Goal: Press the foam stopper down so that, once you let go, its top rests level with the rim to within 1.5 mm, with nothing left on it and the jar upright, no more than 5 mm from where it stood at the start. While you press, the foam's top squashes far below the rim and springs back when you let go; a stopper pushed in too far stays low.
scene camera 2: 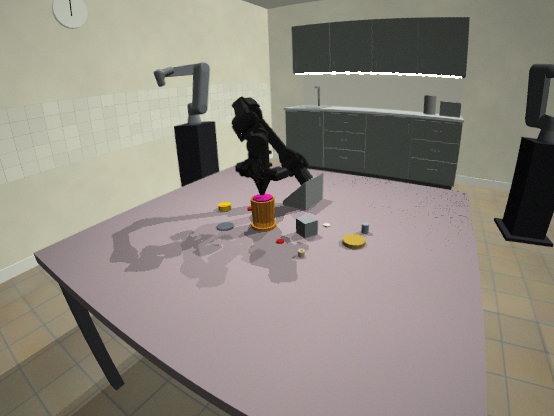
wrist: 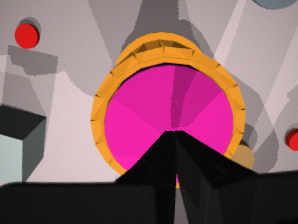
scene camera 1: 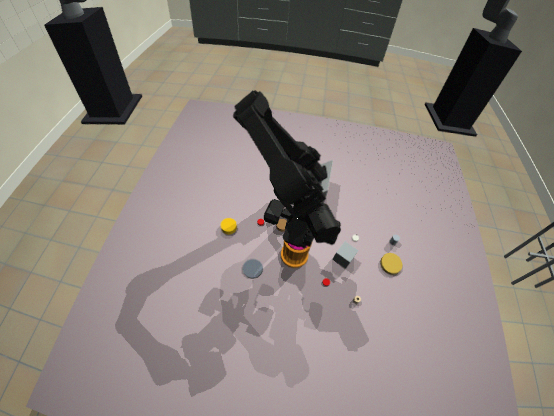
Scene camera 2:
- my gripper: 262, 195
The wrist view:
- my gripper: 173, 140
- magenta foam stopper: 167, 96
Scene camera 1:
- my gripper: 298, 237
